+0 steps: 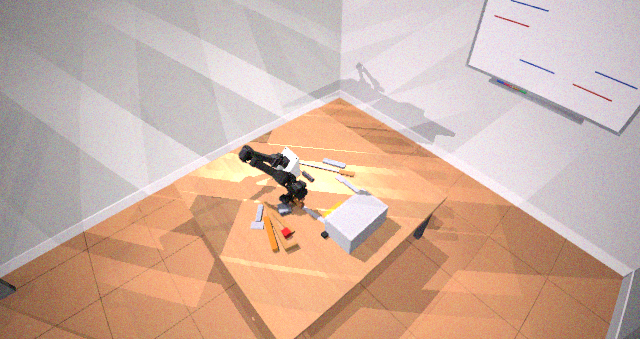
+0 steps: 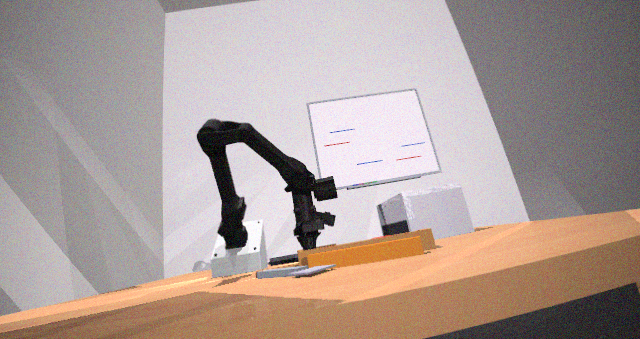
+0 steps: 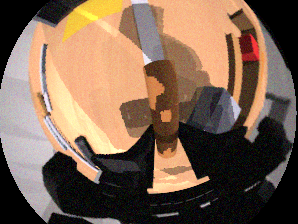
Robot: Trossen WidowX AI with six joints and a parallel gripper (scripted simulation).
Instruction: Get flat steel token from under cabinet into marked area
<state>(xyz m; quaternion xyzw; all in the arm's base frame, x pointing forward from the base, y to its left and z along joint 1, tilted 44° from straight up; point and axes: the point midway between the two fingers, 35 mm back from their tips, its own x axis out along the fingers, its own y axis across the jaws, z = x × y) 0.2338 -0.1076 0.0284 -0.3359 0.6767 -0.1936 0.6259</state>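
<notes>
The grey block lies 20 mm ahead of my gripper tip, 90 mm to the right of it and 10 mm above it. From my gripper tip the other things lie so: orange bar (110 mm ahead, 240 mm to the right, 10 mm above); thin wooden stick (30 mm ahead, 150 mm to the right); red block (170 mm ahead, 170 mm to the right, 10 mm above).
</notes>
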